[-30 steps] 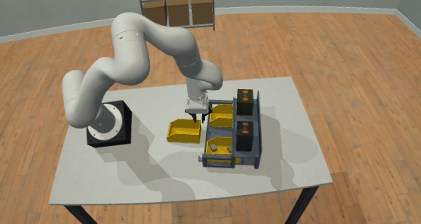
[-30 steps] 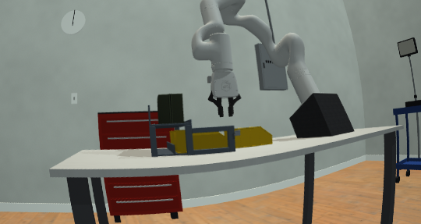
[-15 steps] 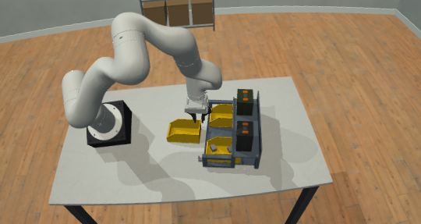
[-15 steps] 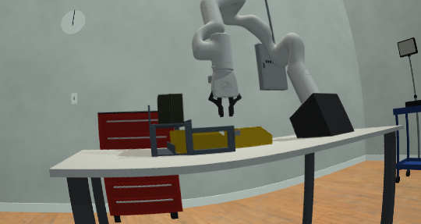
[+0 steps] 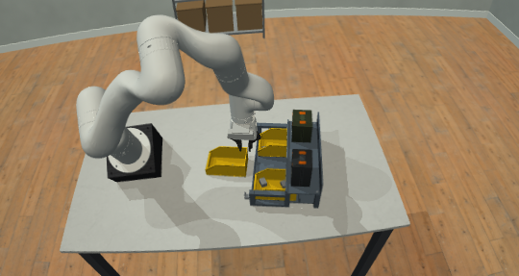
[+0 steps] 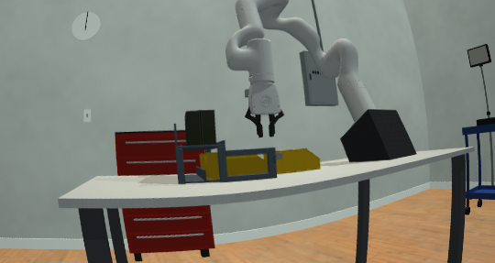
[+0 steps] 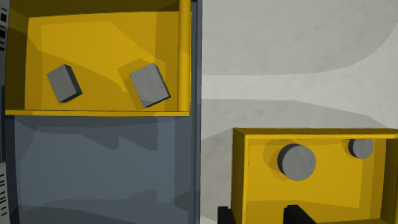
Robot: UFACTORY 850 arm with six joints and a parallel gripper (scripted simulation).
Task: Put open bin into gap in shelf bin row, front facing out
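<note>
My hand is 15 cm short of the grey shelf, 4 cm to the left of it and 8 cm above it.
</note>
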